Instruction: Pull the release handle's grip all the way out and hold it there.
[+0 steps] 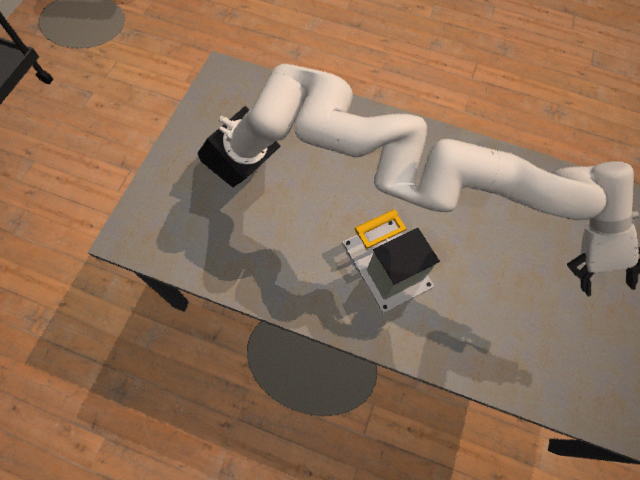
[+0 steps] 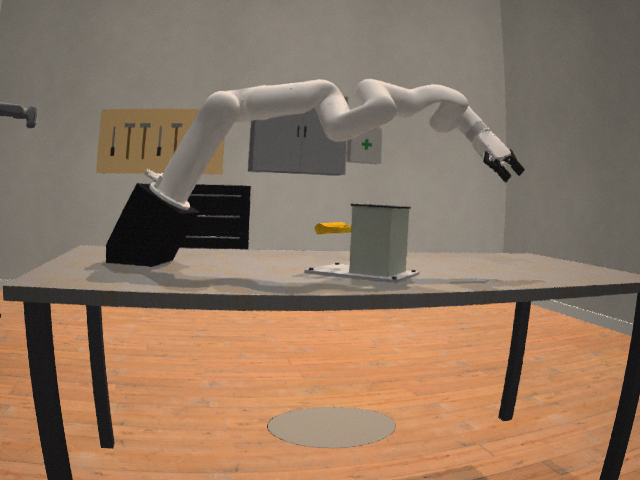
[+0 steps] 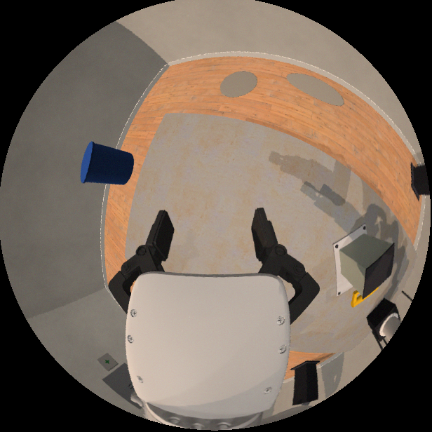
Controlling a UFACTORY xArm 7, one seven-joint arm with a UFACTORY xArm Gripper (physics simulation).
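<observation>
The release handle's yellow grip is a flat rectangular loop. It sticks out from the side of a grey-green box with a black top, on the side facing the robot's base, above the white base plate. How far the grip is out cannot be told exactly. My gripper is open and empty. It hangs high above the table, beyond the box on the side away from the grip, well apart from both.
The box's plate lies on the grey table. The arm reaches over the table past the box. The black arm base stands at the table's far end. A blue bin stands beyond the table.
</observation>
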